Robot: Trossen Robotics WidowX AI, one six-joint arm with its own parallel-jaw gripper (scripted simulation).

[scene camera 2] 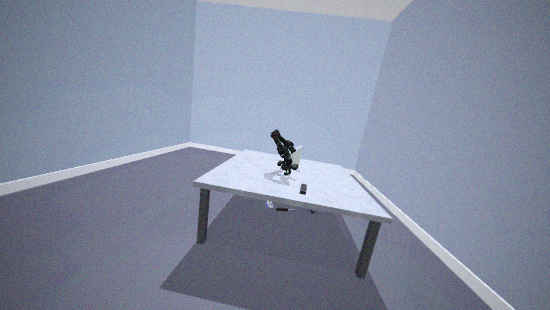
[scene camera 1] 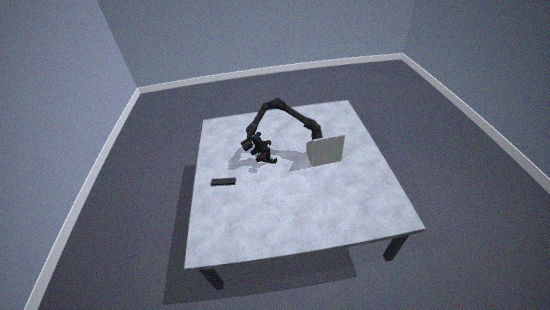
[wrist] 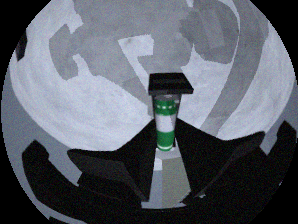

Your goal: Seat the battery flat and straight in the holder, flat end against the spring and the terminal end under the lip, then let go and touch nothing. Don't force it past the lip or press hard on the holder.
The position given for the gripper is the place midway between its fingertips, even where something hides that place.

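Observation:
The wrist view shows a battery [wrist: 165, 111] together with the gripper [wrist: 164, 122].

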